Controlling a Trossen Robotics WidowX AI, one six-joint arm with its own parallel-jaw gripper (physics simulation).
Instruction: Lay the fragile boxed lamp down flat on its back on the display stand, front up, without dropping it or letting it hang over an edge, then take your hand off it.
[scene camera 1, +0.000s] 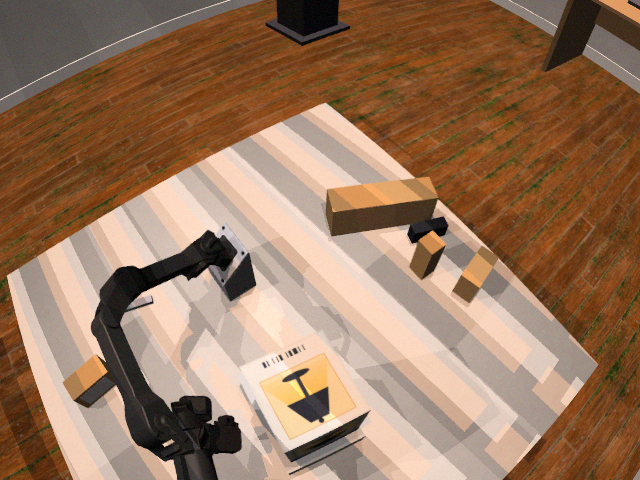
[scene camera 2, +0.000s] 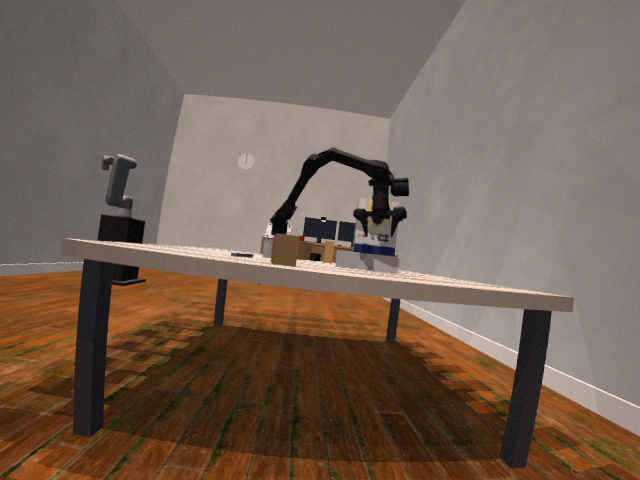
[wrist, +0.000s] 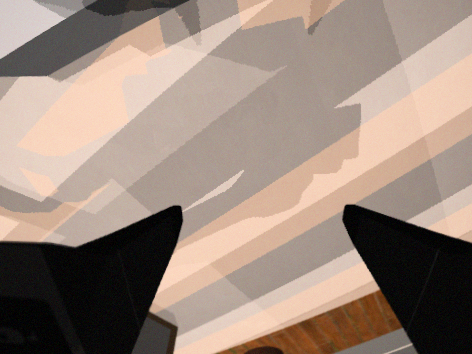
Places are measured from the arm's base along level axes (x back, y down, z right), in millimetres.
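Where they show: gripper, between the fingertips: (scene camera 2: 378, 236) (wrist: 262, 212); arm's base, origin of its link: (scene camera 1: 223, 253) (scene camera 2: 278, 230).
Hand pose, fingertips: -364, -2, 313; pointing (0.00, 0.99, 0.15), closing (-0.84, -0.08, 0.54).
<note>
Each offset is from my fingertips to the centre of the thing, as dx, dy, dz.
The boxed lamp {-54, -55, -228} (scene camera 1: 307, 397) (scene camera 2: 375, 242) rests on the display stand (scene camera 1: 329, 449) (scene camera 2: 348, 259). It stands upright in scene camera 2, with a blue band along the bottom of the face seen there. Scene camera 1 shows its upper face, with a yellow lamp picture and a barcode. My gripper (scene camera 1: 209, 426) (scene camera 2: 381, 235) (wrist: 262, 212) is open and empty, fingers pointing down. It is left of the box in scene camera 1 and overlaps it in scene camera 2. I cannot tell the exact gap. The arm partly hides the picture in scene camera 2.
A small brown box {+323, +88, +163} (scene camera 1: 90, 382) (scene camera 2: 284, 250) lies near the arm's elbow side. A flat grey bar {+467, +122, -36} (scene camera 1: 139, 303) (scene camera 2: 241, 254) lies near the arm base (scene camera 1: 235, 268). A long brown box {+262, +73, -756} (scene camera 1: 382, 206), a black block {+131, +103, -822} (scene camera 1: 428, 228) and two small brown blocks {+62, +63, -728} (scene camera 1: 428, 255) {-63, +84, -807} (scene camera 1: 474, 274) are near the far edge.
</note>
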